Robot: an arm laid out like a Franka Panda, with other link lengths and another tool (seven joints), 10 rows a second.
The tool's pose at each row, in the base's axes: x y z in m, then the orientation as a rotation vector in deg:
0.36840 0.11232 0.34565 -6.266 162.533 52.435
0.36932 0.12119 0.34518 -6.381 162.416 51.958
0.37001 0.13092 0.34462 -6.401 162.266 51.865
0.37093 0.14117 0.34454 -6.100 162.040 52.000
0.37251 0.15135 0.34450 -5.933 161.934 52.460
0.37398 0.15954 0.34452 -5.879 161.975 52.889
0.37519 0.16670 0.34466 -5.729 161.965 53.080
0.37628 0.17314 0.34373 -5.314 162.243 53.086
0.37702 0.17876 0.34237 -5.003 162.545 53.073
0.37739 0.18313 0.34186 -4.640 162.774 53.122
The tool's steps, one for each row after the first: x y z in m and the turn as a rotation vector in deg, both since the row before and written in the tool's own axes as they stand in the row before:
-0.00101 0.00681 0.00569 0.281 -0.199 -0.175
-0.00079 0.00751 0.00620 0.034 -0.155 -0.071
-0.00110 0.00818 0.00615 -0.108 -0.243 0.140
-0.00171 0.00806 0.00619 -0.306 -0.020 0.140
-0.00156 0.00647 0.00500 -0.266 0.133 0.109
-0.00131 0.00571 0.00428 -0.116 0.004 0.119
-0.00099 0.00452 0.00470 0.069 0.156 0.344
-0.00055 0.00366 0.00451 0.079 0.198 0.283
-0.00031 0.00319 0.00303 0.029 0.137 0.302

